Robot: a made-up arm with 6 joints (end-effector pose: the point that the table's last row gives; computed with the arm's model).
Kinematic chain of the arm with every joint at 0, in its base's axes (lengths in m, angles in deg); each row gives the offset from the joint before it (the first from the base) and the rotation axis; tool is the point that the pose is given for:
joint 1: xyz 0 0 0.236 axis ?
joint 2: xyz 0 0.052 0 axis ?
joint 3: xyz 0 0 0.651 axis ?
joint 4: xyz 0 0 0.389 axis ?
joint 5: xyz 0 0 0 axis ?
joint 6: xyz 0 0 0.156 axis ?
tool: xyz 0 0 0
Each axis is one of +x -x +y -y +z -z.
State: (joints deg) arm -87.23 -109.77 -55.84 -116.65 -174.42 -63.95
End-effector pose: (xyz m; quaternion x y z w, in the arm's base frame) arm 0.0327 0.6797 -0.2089 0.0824 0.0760 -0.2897 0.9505
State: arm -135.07 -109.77 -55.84 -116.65 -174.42 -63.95
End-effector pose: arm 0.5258 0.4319 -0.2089 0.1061 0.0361 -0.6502 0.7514
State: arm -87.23 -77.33 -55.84 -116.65 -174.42 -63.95
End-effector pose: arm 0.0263 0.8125 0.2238 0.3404 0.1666 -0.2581 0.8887
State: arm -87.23 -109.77 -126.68 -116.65 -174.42 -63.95
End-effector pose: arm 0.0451 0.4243 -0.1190 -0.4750 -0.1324 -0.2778 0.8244
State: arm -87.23 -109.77 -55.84 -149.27 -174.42 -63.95
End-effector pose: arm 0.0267 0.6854 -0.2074 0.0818 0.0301 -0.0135 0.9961
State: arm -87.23 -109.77 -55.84 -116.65 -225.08 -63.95
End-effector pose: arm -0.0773 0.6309 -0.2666 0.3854 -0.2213 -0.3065 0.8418
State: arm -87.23 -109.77 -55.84 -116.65 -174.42 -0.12
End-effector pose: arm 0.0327 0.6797 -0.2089 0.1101 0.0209 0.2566 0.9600
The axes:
joint 1: +z
joint 2: +y
joint 3: +y
joint 4: +z
joint 5: +y
joint 6: +z

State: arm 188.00 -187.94 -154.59 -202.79 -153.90 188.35
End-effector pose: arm -0.2193 -0.0565 -0.1903 -0.9769 0.1864 0.0834 0.0621
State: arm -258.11 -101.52 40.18 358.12 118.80 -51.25
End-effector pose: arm 0.1282 -0.8394 0.3764 -0.4637 0.1276 0.3750 0.7925
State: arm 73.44 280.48 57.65 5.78 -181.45 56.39
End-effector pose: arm -0.2564 -0.6784 0.5722 -0.1941 0.9600 0.1790 0.0937
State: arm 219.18 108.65 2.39 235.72 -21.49 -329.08
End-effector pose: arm -0.7929 -0.7743 -0.1940 -0.2700 -0.8309 0.4759 0.1008
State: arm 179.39 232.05 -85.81 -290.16 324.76 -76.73
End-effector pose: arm 0.2009 0.0304 -0.5764 -0.8849 0.0341 0.3580 0.2960
